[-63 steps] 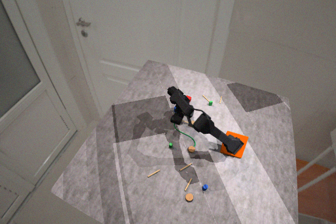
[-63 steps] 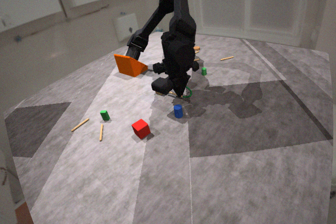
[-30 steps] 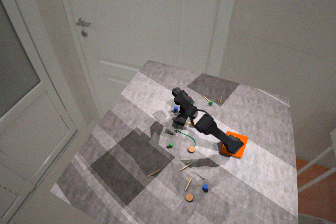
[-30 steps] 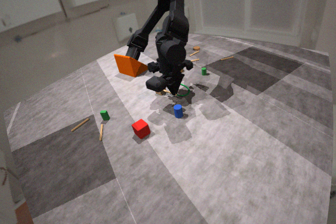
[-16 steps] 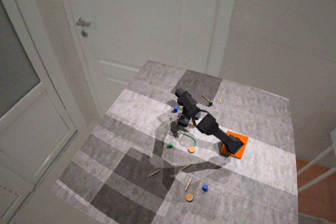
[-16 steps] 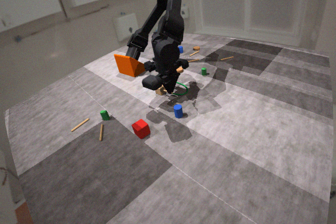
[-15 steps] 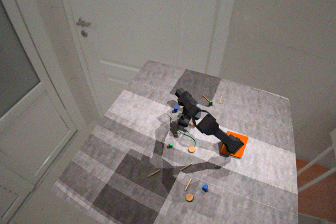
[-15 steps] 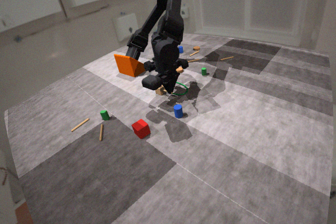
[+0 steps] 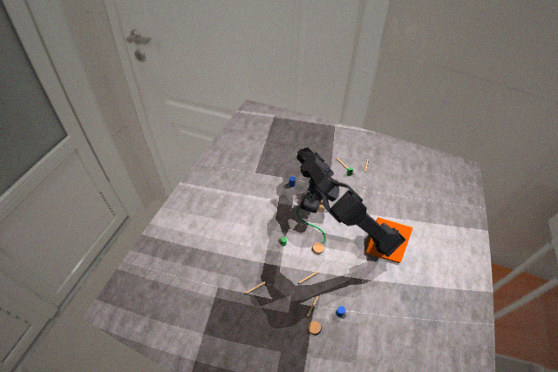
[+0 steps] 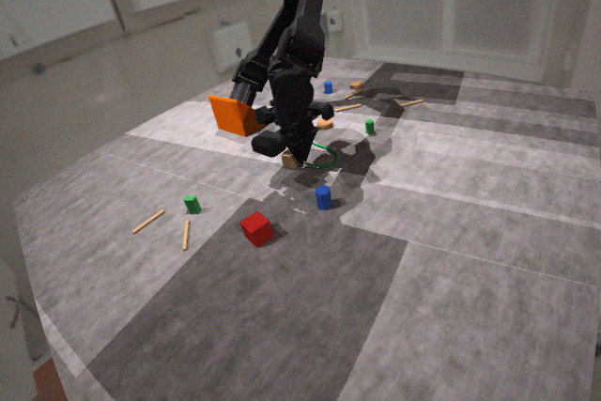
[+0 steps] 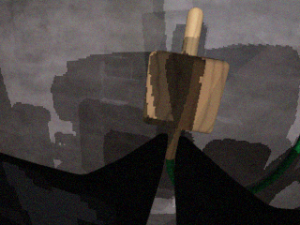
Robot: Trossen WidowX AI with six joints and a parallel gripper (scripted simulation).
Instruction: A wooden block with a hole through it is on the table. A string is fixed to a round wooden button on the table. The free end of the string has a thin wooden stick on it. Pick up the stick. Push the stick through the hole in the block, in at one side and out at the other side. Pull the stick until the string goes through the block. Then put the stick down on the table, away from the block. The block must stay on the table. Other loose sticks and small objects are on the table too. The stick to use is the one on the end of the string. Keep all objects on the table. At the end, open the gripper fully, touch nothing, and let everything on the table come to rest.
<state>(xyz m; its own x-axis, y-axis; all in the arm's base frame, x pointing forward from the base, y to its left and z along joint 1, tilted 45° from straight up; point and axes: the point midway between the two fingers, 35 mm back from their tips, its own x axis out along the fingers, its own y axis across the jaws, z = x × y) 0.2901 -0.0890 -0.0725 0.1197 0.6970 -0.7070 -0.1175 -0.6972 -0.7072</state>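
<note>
Now: the thin wooden stick 1 cm behind my gripper tip. The rest, counted from my gripper tip: wooden block 3 cm behind; then red cube 5 cm ahead, 20 cm to the right; then green cylinder 7 cm ahead, 19 cm to the left.
</note>
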